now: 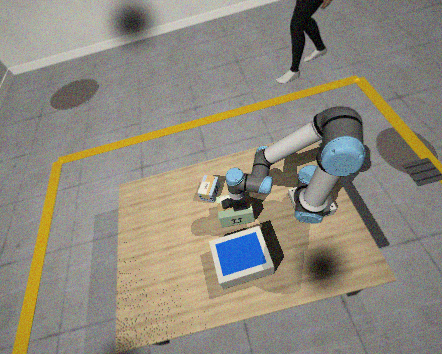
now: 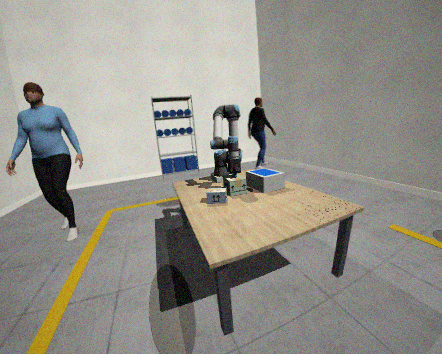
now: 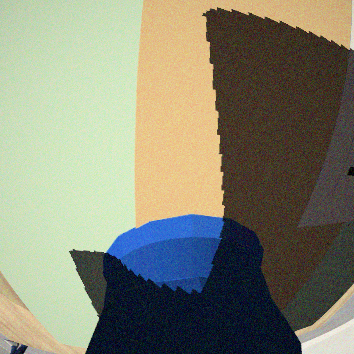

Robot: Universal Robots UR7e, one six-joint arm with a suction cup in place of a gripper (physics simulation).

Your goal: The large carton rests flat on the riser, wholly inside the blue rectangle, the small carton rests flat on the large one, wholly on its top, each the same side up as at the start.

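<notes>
The large green carton [image 1: 236, 217] [image 2: 236, 187] [image 3: 75, 125] is upright behind the riser, with an orange tape band on its top and arrows on its side. My gripper, a blue suction cup [image 1: 237, 204] [image 3: 185, 227], is pressed on the band and holds the carton. I cannot tell if a small gap lies under the carton. The small carton [image 1: 207, 188] [image 2: 216, 196], white and grey-blue with an orange band, stands upright on the table beside the large one. The riser [image 1: 246, 280] [image 2: 265, 183] is a grey-white block with a blue rectangle [image 1: 240, 253] [image 2: 265, 172] on top, with no carton on it.
The wooden table [image 1: 165, 240] [image 2: 260, 220] carries the arm's base, both cartons and the riser. The riser stands close to the large carton. A person [image 1: 300, 37] walks beyond the yellow floor line. A shelf rack [image 2: 172, 98] stands by the wall.
</notes>
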